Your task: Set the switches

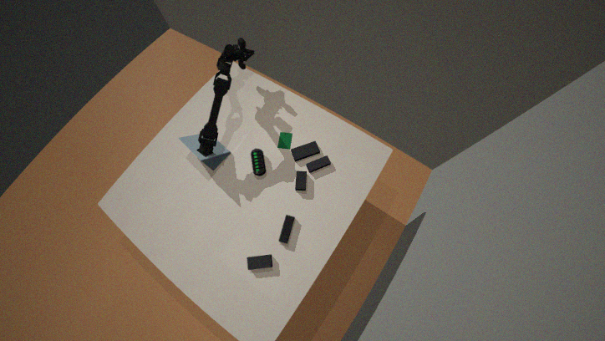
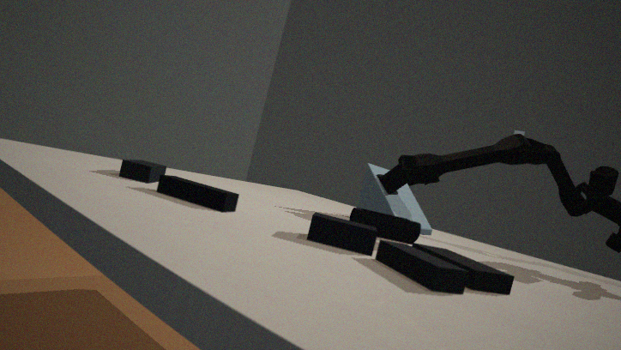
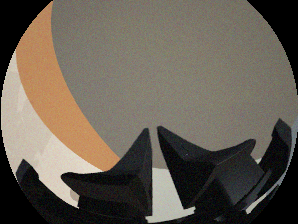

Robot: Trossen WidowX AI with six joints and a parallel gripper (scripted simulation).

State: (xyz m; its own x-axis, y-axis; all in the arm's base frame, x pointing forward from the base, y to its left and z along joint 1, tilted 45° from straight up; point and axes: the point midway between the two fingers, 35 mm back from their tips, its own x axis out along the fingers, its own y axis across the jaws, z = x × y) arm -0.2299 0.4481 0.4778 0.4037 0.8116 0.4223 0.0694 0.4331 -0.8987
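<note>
My gripper tip is 49 cm short of the green card, 35 cm to the left of it and 15 cm above it. Also, from my gripper tip: module (72 cm ahead, 50 cm to the right, 13 cm below).
</note>
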